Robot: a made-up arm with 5 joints.
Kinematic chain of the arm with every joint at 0, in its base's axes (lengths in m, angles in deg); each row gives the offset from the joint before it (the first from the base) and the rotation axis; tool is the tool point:
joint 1: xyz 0 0 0.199 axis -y
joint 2: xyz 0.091 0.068 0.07 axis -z
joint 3: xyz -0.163 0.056 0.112 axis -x
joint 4: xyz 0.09 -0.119 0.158 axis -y
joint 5: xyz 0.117 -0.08 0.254 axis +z
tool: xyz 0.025 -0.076 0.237
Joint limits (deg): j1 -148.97..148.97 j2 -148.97..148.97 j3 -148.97..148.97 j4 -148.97..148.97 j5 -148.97..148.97
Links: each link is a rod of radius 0.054 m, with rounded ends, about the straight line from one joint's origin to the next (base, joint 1, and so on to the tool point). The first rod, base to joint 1, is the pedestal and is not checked.
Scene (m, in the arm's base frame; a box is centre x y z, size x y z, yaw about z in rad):
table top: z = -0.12
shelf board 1: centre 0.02 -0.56 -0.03 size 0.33 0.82 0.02 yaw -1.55
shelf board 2: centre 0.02 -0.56 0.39 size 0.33 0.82 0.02 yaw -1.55
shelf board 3: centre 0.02 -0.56 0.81 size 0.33 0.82 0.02 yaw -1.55
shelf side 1: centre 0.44 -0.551 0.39 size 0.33 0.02 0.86 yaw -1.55
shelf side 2: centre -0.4 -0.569 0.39 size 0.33 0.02 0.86 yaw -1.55
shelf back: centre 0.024 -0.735 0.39 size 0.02 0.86 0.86 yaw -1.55
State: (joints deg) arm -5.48 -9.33 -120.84 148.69 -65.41
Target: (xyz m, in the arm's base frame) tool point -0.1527 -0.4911 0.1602
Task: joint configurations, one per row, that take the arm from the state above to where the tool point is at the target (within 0.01 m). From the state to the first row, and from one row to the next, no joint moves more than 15 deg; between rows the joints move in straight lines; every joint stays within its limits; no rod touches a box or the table.
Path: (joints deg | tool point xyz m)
1: -5.26 -16.05 -113.27 136.07 -62.21 | -0.4290 0.2277 0.2453
2: -5.03 -22.77 -105.69 123.45 -59.00 | -0.4604 0.0358 0.1873
3: -4.81 -29.49 -98.12 110.83 -55.80 | -0.4216 -0.1654 0.1498
4: -4.58 -36.21 -90.55 98.22 -52.60 | -0.3148 -0.3492 0.1394
5: -4.36 -42.93 -82.98 85.60 -49.40 | -0.1527 -0.4911 0.1602

